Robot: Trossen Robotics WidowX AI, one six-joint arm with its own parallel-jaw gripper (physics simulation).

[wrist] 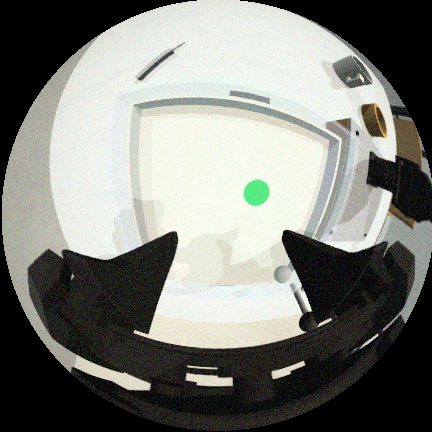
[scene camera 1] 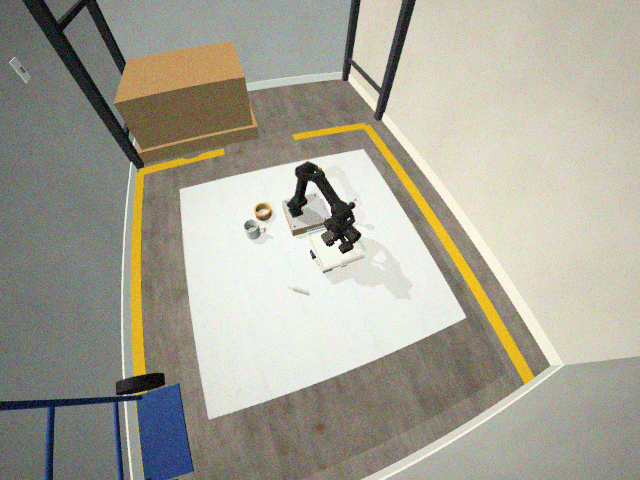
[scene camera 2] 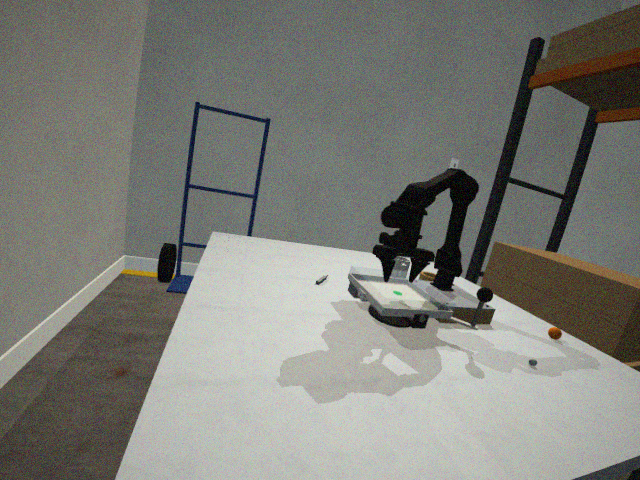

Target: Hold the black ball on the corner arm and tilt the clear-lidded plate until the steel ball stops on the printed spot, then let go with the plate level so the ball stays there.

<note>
My gripper is open, with nothing in its grasp. Also in view: a clear-lidded plate.
My gripper shows as well in the wrist view.
</note>
